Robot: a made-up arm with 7 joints.
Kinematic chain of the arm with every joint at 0, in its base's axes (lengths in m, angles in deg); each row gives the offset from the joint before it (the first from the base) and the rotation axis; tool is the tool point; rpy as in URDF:
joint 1: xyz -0.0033 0.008 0.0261 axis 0 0.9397 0.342
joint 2: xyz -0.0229 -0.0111 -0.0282 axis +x
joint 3: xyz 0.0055 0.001 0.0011 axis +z
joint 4: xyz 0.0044 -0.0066 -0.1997 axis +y
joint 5: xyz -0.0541 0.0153 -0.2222 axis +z
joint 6: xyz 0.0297 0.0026 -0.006 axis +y
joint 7: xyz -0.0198 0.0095 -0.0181 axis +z
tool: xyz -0.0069 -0.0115 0.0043 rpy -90 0 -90
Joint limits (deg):
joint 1: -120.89..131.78
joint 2: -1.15..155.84
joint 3: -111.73..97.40
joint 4: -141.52..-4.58
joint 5: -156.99..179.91
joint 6: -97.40..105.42
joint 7: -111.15..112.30
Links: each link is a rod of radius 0.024 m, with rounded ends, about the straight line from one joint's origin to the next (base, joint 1, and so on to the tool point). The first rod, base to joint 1, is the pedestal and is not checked.
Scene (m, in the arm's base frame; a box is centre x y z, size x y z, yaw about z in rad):
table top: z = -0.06
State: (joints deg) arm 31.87 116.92 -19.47 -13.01 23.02 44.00 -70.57
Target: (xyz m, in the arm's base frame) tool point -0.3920 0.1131 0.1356
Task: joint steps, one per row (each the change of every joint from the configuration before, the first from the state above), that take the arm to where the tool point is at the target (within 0.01 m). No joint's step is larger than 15 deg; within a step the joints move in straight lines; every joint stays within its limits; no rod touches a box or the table.
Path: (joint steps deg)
1: 10.34 -13.07 1.27 1.41 -0.77 5.83 1.11
2: 10.34 -13.06 1.27 1.40 -0.77 5.84 1.11
3: 10.33 -13.07 1.28 1.40 -0.77 5.83 1.10
4: 10.34 -13.06 1.27 1.41 -0.77 5.84 1.11
5: 10.34 -13.07 1.27 1.41 -0.76 5.83 1.11
6: 10.34 -13.06 1.27 1.40 -0.77 5.83 1.11

